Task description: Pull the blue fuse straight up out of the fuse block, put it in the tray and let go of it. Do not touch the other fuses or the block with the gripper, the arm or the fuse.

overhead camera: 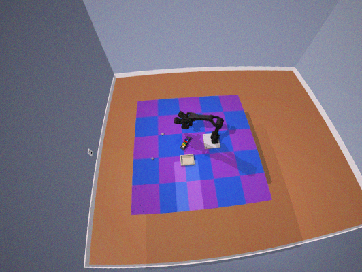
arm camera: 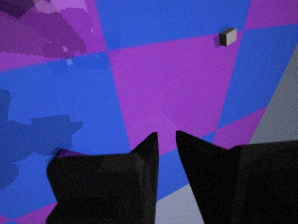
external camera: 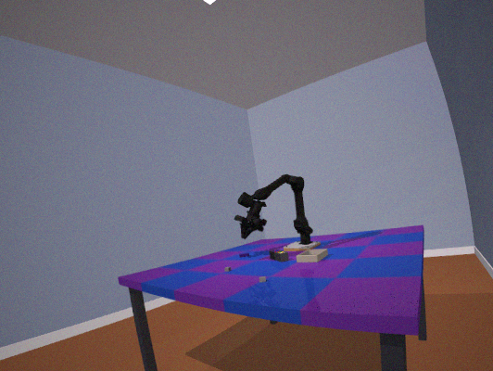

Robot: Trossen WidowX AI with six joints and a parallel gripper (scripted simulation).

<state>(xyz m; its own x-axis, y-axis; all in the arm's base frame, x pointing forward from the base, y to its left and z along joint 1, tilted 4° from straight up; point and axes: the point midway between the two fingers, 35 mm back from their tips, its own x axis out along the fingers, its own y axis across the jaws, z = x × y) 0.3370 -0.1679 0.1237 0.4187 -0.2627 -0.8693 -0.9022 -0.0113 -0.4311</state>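
My gripper tip is 6 cm past the blue fuse, 15 cm to the right of it and 10 cm above it. Round my gripper tip: beige tray (5 cm behind, 36 cm to the left, 12 cm below).
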